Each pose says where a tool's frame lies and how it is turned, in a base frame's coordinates. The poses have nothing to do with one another.
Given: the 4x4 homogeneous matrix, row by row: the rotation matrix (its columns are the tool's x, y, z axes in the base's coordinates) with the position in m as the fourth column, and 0 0 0 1 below. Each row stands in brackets.
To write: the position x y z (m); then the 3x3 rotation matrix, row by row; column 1 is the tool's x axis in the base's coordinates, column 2 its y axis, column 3 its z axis. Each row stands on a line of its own. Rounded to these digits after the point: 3 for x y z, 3 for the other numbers.
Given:
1: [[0.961, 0.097, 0.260, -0.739], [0.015, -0.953, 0.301, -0.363], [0.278, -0.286, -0.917, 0.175], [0, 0, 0, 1]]
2: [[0.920, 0.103, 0.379, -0.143], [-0.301, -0.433, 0.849, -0.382], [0.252, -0.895, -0.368, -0.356], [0, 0, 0, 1]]
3: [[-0.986, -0.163, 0.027, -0.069], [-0.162, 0.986, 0.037, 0.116], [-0.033, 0.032, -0.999, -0.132], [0, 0, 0, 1]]
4: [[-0.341, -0.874, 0.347, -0.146], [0.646, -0.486, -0.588, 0.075], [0.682, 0.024, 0.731, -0.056], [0, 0, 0, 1]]
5: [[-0.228, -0.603, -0.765, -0.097], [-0.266, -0.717, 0.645, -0.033], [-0.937, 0.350, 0.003, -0.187], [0, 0, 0, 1]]
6: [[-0.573, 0.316, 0.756, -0.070], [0.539, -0.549, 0.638, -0.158], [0.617, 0.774, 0.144, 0.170], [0, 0, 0, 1]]
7: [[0.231, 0.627, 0.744, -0.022], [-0.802, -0.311, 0.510, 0.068], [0.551, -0.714, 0.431, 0.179], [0, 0, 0, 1]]
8: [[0.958, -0.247, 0.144, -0.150], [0.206, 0.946, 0.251, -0.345], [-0.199, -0.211, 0.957, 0.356], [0, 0, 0, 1]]
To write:
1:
-0.739, -0.363, 0.175
0.961, 0.097, 0.260
0.015, -0.953, 0.301
0.278, -0.286, -0.917

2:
-0.143, -0.382, -0.356
0.920, 0.103, 0.379
-0.301, -0.433, 0.849
0.252, -0.895, -0.368

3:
-0.069, 0.116, -0.132
-0.986, -0.163, 0.027
-0.162, 0.986, 0.037
-0.033, 0.032, -0.999

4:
-0.146, 0.075, -0.056
-0.341, -0.874, 0.347
0.646, -0.486, -0.588
0.682, 0.024, 0.731

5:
-0.097, -0.033, -0.187
-0.228, -0.603, -0.765
-0.266, -0.717, 0.645
-0.937, 0.350, 0.003

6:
-0.070, -0.158, 0.170
-0.573, 0.316, 0.756
0.539, -0.549, 0.638
0.617, 0.774, 0.144

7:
-0.022, 0.068, 0.179
0.231, 0.627, 0.744
-0.802, -0.311, 0.510
0.551, -0.714, 0.431

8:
-0.150, -0.345, 0.356
0.958, -0.247, 0.144
0.206, 0.946, 0.251
-0.199, -0.211, 0.957

